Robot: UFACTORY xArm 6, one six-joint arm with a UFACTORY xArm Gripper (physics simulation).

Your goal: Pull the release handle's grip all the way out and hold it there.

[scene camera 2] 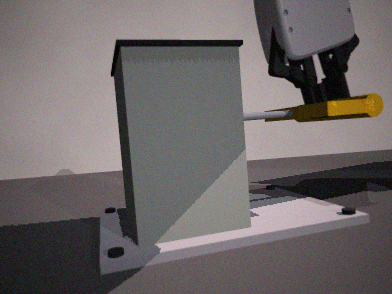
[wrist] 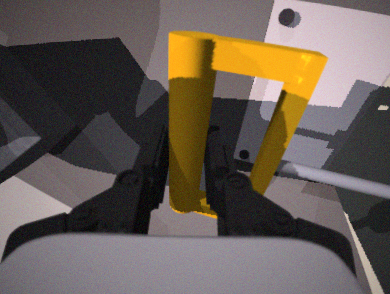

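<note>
The yellow grip (scene camera 2: 350,109) (wrist: 187,105) of the release handle is a frame with a thick round outer bar. It stands out to the right of the grey-green housing (scene camera 2: 185,135) in the scene view, on a pale rod (scene camera 2: 265,115) (wrist: 345,181) that enters the housing's side. A length of rod shows between grip and housing. My gripper (scene camera 2: 327,98) (wrist: 187,143) comes from above and is shut on the grip's outer bar, one black finger on each side of it, one of them inside the frame's opening. The fingertips are partly hidden in the scene view.
The housing has a black lid (scene camera 2: 180,43) and stands on a pale base plate (scene camera 2: 305,215) (wrist: 330,35) with black bolts (scene camera 2: 116,252) (wrist: 287,17) at its corners. The plate extends below the rod and grip. Dark shadows lie across the floor and plate.
</note>
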